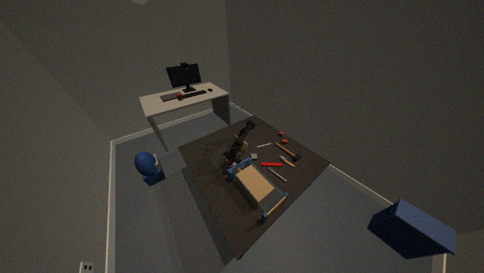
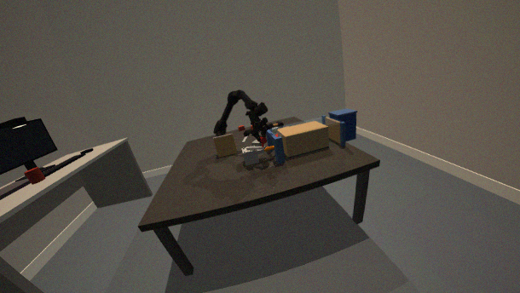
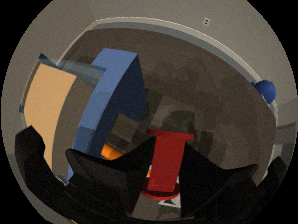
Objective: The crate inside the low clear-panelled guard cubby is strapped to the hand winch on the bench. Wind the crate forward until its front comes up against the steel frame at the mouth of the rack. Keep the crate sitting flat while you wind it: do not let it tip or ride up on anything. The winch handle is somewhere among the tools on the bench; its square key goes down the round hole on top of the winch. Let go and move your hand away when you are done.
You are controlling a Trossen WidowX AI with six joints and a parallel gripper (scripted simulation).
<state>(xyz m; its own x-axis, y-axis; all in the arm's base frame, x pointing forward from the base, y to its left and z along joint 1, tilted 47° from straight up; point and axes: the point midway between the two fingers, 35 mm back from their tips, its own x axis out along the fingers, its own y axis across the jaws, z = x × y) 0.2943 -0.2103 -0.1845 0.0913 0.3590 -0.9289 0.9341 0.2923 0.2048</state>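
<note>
The winch handle lies 40 mm behind my gripper tip, 30 mm to the left of it and 30 mm below it. The rest, counted from my gripper tip: red knob 10 mm behind, 20 mm to the left; grey hand winch 110 mm behind, 50 mm to the left, 100 mm below; blue frame 60 mm ahead, 70 mm to the left, 30 mm below.
</note>
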